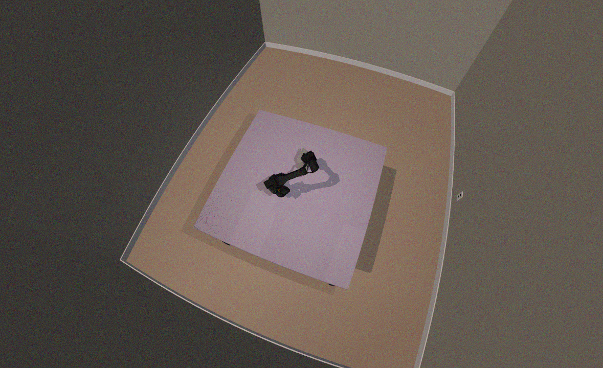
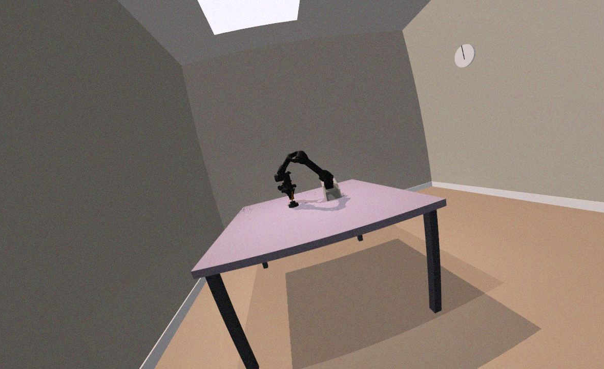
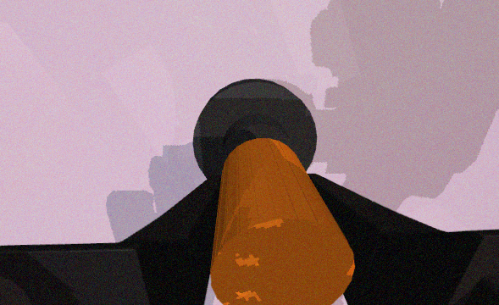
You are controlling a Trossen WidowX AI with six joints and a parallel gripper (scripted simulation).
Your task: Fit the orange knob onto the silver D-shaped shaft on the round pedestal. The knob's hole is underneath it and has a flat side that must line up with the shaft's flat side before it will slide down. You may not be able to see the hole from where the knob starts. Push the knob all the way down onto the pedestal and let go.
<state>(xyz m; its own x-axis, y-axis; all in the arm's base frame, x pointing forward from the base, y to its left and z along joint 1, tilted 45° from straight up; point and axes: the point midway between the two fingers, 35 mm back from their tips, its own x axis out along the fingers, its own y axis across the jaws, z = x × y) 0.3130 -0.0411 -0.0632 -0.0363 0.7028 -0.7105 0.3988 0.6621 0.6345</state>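
My gripper tip is now 30 mm below the orange knob. Also, from my gripper tip: dark round pedestal (40 mm below).
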